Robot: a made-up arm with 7 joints.
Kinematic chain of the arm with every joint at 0, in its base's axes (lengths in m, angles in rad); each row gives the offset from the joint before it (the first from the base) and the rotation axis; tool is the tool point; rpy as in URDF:
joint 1: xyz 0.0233 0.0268 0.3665 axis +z
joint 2: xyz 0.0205 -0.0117 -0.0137 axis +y
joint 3: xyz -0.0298 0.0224 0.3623 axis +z
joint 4: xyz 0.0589 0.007 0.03 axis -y
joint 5: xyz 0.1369 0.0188 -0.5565 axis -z
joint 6: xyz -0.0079 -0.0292 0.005 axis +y
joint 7: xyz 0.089 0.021 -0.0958 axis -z
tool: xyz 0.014 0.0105 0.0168 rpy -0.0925 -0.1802 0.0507
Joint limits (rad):
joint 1: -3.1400..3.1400
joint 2: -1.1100..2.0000
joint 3: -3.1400..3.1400
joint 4: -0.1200..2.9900
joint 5: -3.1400..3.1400
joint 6: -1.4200..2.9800
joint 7: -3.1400..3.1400
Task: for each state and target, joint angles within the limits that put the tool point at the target. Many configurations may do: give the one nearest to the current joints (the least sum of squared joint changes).
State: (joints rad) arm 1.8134 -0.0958 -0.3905 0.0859 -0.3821 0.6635 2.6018
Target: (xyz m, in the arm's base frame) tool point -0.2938 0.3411 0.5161
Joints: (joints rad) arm 2.2770 -0.7344 0.0354 0.3783 -0.4053 0.5771 2.6206
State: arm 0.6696 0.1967 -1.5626 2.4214 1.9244 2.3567 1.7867
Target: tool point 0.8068 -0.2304 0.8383
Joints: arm 0.2803 0.7107 -1.4528 2.0625 1.8703 2.2415 1.7733
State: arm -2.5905 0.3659 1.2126 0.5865 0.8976 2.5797 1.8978
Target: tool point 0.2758 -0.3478 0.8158
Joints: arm -2.7331 0.7997 2.0598 1.1796 1.0989 2.7327 1.8889
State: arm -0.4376 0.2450 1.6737 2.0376 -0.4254 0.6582 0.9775
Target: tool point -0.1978 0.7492 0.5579
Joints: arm -0.1475 -0.0539 1.9739 1.1108 -0.4157 0.8092 0.9695
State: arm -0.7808 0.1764 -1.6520 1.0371 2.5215 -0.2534 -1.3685
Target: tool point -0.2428 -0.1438 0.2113
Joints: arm -0.7805 0.1222 -1.6101 0.3498 2.6045 -0.3238 -1.3598
